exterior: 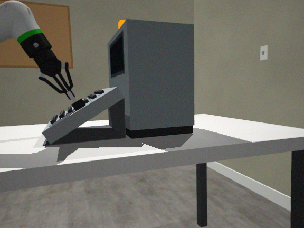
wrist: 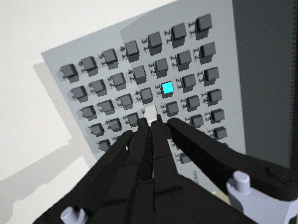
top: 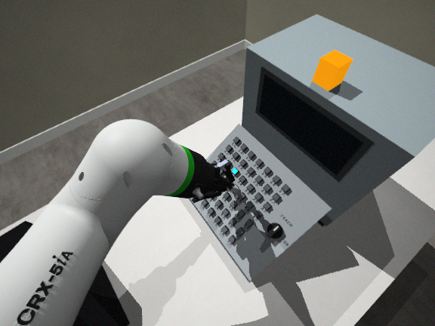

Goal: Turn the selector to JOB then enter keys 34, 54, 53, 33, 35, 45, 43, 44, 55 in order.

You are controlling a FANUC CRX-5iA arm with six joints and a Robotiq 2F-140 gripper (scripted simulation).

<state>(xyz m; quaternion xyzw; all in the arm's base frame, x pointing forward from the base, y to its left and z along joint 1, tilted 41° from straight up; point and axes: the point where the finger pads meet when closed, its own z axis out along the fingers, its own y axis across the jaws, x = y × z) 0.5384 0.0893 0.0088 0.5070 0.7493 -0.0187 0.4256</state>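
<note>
My hand is 4 cm to the right of the key, 4 cm short of it and 1 cm above it. Round my hand: selector knob: 16 cm to the right, 4 cm ahead, 1 cm below; then sloped keypad: 6 cm below, 5 cm ahead, 4 cm to the right.
</note>
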